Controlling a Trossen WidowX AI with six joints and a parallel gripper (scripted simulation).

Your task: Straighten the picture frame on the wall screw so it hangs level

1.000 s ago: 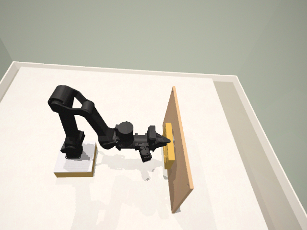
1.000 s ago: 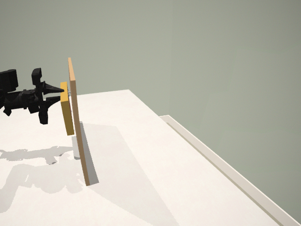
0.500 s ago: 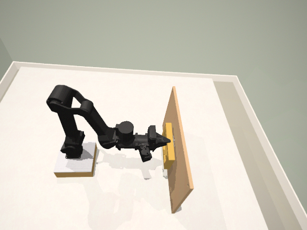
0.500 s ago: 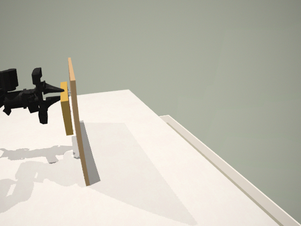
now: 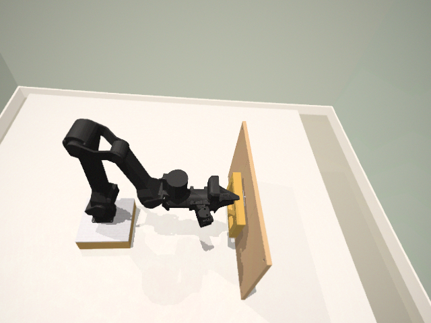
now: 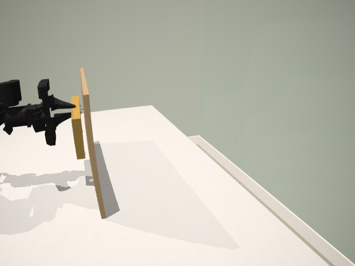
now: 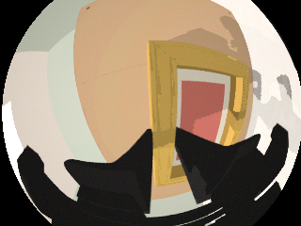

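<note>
My gripper tip is 1 cm short of the yellow picture frame, 1 cm to the right of it and 5 cm above it. The rest, counted from my gripper tip: wall board 2 cm ahead, 1 cm to the left, 6 cm below.
</note>
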